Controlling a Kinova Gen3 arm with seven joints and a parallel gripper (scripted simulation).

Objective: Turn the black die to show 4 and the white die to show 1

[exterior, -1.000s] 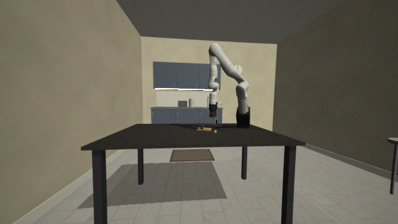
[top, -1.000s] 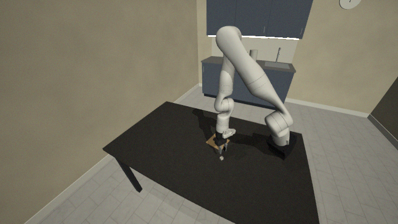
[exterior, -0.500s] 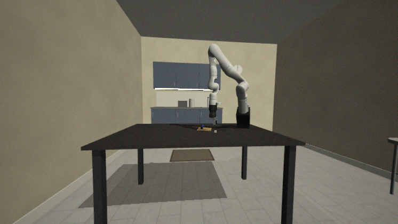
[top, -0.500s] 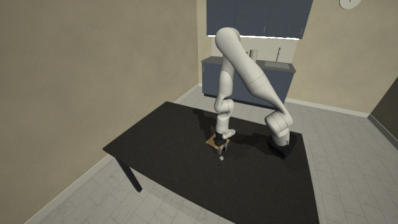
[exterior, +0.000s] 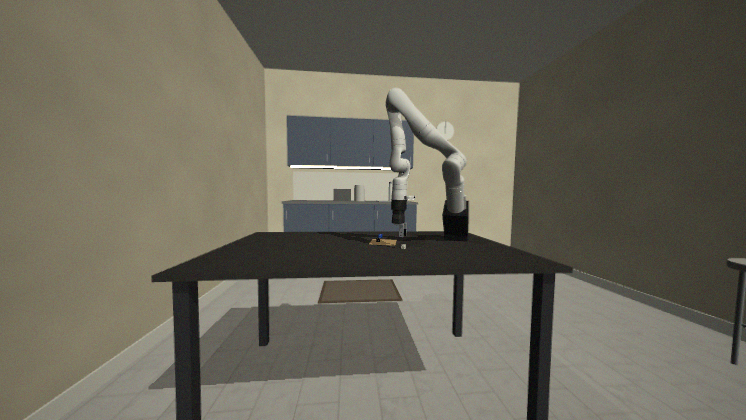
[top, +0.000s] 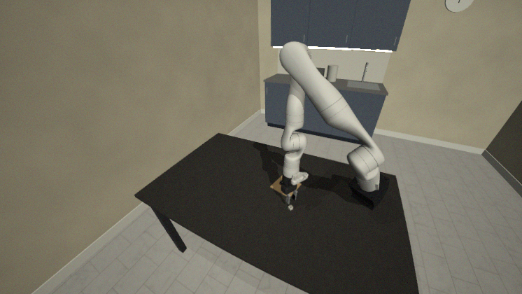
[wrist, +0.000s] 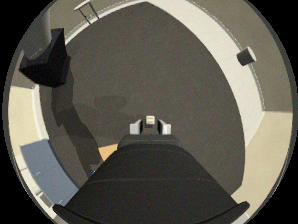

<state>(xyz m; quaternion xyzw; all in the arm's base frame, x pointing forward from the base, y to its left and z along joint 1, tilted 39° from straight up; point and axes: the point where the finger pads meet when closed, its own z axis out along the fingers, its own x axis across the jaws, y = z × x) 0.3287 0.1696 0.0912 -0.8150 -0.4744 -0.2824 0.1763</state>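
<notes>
The white die lies 7 cm below my hand. From my hand the other things lie so: tan mat 14 cm to the right, 10 cm ahead, 8 cm below; then black die 13 cm to the right, 13 cm ahead, 6 cm below; then blue die 28 cm to the right, 12 cm ahead, 7 cm below.
</notes>
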